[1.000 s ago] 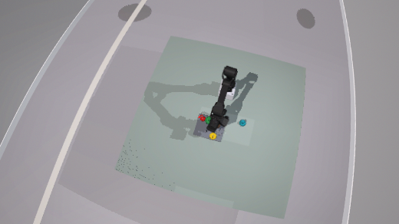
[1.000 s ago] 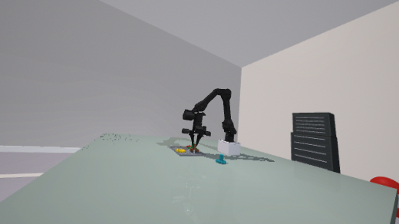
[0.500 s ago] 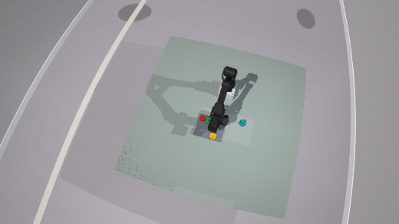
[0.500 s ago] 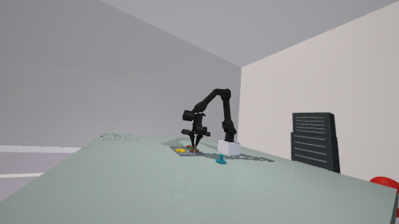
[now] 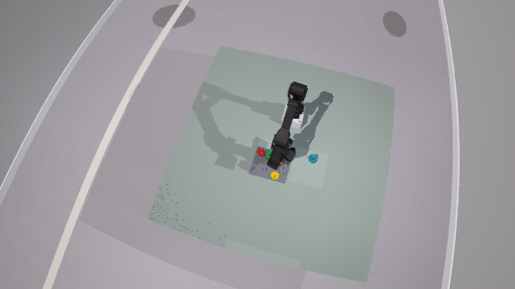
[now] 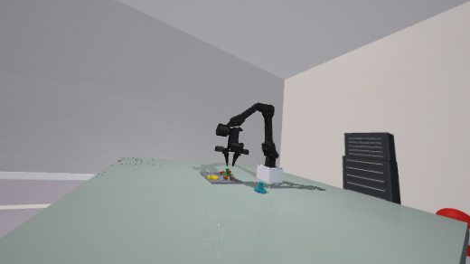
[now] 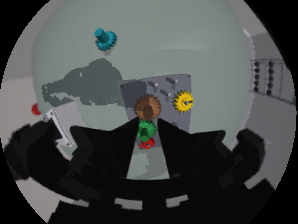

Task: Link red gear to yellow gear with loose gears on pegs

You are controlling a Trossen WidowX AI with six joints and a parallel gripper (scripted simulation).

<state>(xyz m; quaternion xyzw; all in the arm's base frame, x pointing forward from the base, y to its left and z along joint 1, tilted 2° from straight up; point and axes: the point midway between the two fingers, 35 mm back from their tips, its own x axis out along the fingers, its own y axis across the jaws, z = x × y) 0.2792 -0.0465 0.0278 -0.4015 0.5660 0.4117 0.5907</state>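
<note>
Now: gripper tip 5 cm above the brown gear. The rest, counted from my gripper tip: yellow gear: 9 cm ahead, 1 cm to the right, 6 cm below; then green gear: 2 cm behind, 6 cm to the right, 5 cm below; then red gear: 3 cm behind, 11 cm to the right, 6 cm below.
</note>
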